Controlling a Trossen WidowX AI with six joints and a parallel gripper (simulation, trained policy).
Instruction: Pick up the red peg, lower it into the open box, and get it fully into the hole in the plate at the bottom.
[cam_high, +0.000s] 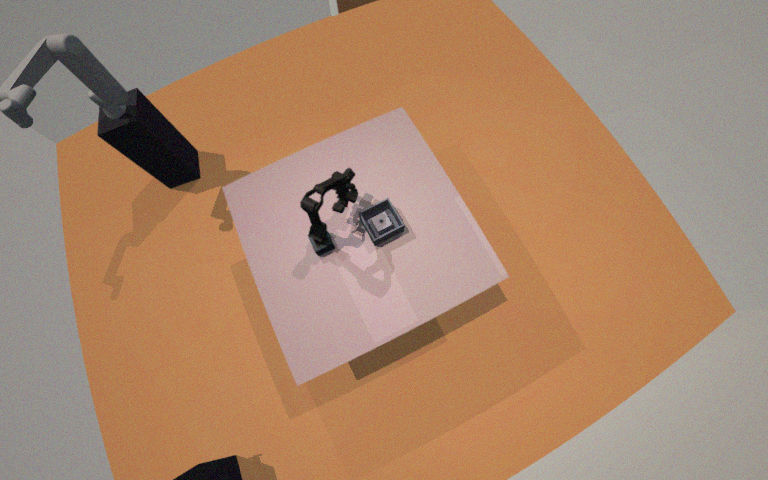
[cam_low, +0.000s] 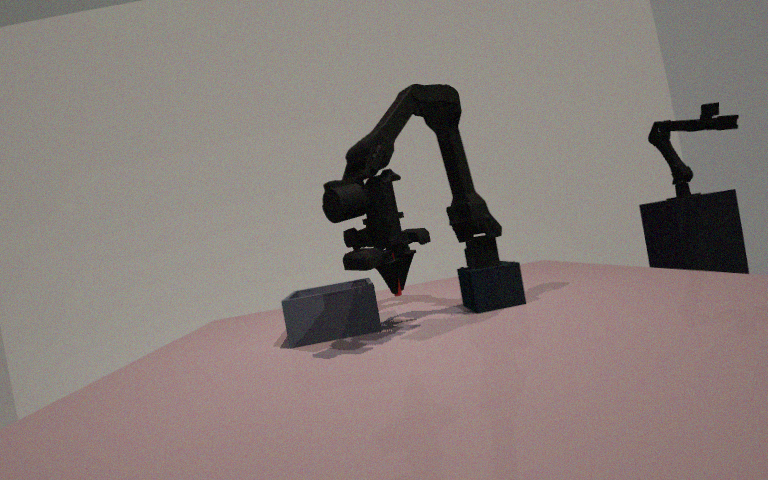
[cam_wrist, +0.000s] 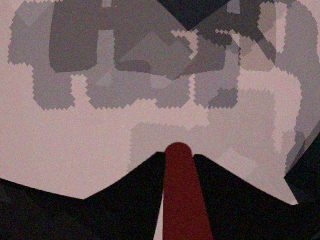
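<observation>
The grey plate lies 160 mm ahead of my gripper tip, 140 mm to the right of it and 40 mm below it. Also, from my gripper tip: red peg: 10 mm to the left, 30 mm above; box: 160 mm ahead, 140 mm to the right, 60 mm below.
</observation>
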